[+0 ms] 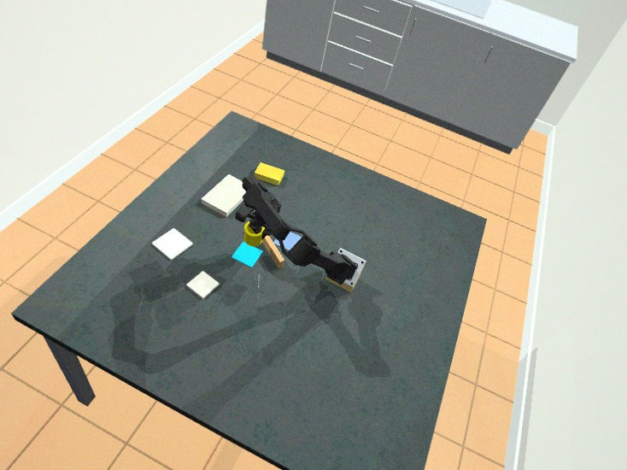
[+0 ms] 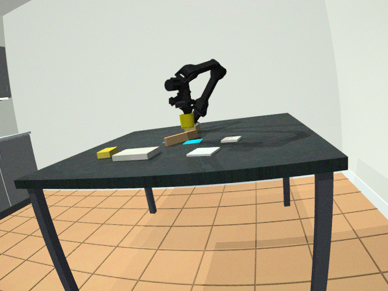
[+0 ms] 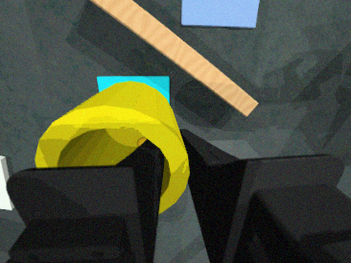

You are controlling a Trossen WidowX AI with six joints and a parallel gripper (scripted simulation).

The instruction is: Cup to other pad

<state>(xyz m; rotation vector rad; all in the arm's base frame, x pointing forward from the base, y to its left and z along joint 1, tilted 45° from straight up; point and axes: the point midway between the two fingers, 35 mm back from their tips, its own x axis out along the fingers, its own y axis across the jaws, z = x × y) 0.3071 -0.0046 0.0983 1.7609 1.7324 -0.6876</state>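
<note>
Now: gripper tip 110 mm above the cyan pad, 40 mm short of it and 20 mm to the right of it. Also, from my gripper tip: wooden bar 90 mm below, 50 mm to the right, 10 mm behind; then pale blue pad 120 mm to the right, 110 mm below, 60 mm behind; then yellow cup 20 mm ahead.
</note>
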